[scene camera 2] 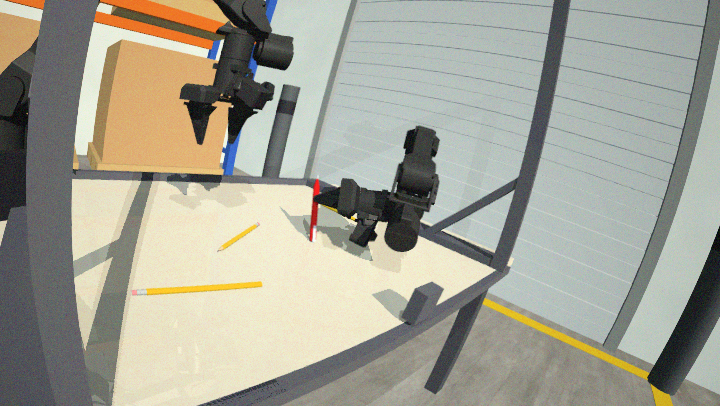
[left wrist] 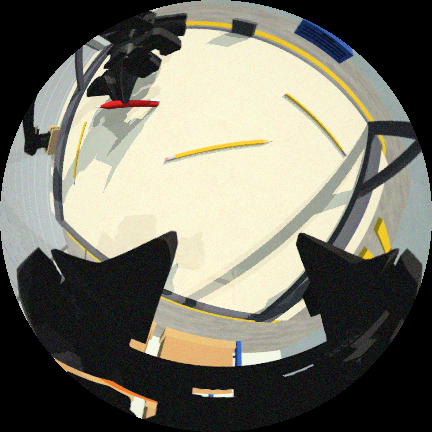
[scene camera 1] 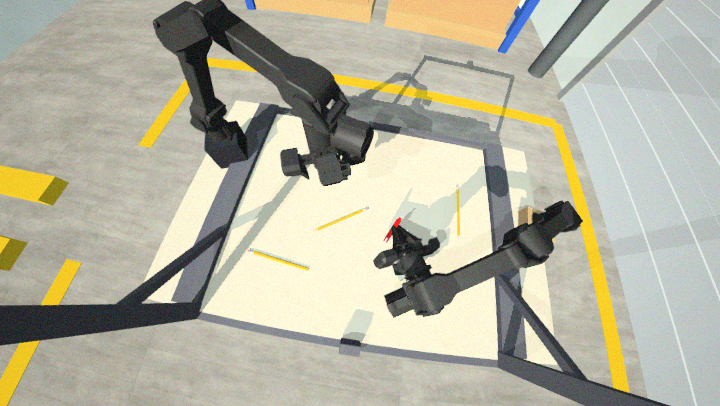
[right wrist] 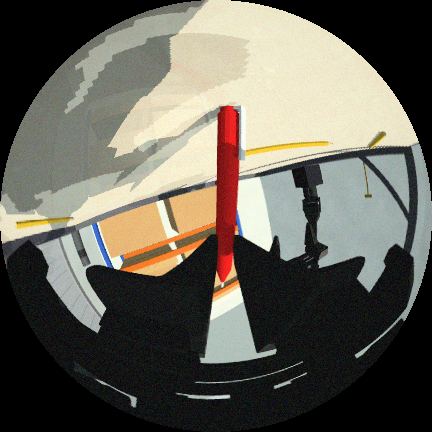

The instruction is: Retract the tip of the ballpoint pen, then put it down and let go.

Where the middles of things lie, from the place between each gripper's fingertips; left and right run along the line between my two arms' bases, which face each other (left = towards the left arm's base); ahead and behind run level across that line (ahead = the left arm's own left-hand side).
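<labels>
My left gripper is 100 mm above the red ballpoint pen (right wrist: pixel 230 149), 210 mm to the left of it and 70 mm past it. There's also the small grey block (scene camera 2: pixel 424 299), and that's 130 mm below my left hand, 170 mm to the right of it and 390 mm behind it.
For my right hand, the red ballpoint pen is 2 cm below it and 1 cm behind it. The small grey block is 5 cm below that same right hand, 5 cm to the left of it and 33 cm behind it.
</labels>
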